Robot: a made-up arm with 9 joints. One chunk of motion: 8 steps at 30 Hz.
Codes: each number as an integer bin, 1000 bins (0 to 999) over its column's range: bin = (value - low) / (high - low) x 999, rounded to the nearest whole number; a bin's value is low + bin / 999 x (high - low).
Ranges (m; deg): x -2.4..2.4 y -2.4..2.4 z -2.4..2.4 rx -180..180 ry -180..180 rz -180..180
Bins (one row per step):
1: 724 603 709 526 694 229
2: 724 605 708 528 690 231
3: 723 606 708 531 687 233
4: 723 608 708 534 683 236
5: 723 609 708 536 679 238
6: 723 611 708 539 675 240
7: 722 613 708 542 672 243
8: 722 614 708 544 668 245
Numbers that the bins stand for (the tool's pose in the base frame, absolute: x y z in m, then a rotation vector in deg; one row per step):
1: 1.0787 0.4973 1.0066 9.55 70.09 -97.48
2: 1.0787 0.5069 1.0018 10.27 68.65 -96.76
3: 1.0739 0.5117 1.0018 11.35 67.57 -96.04
4: 1.0739 0.5213 1.0018 12.43 66.13 -94.95
5: 1.0739 0.5261 1.0018 13.15 64.68 -94.23
6: 1.0739 0.5357 1.0018 14.23 63.24 -93.51
7: 1.0691 0.5453 1.0018 15.32 62.16 -92.43
8: 1.0691 0.5502 1.0018 16.04 60.72 -91.71

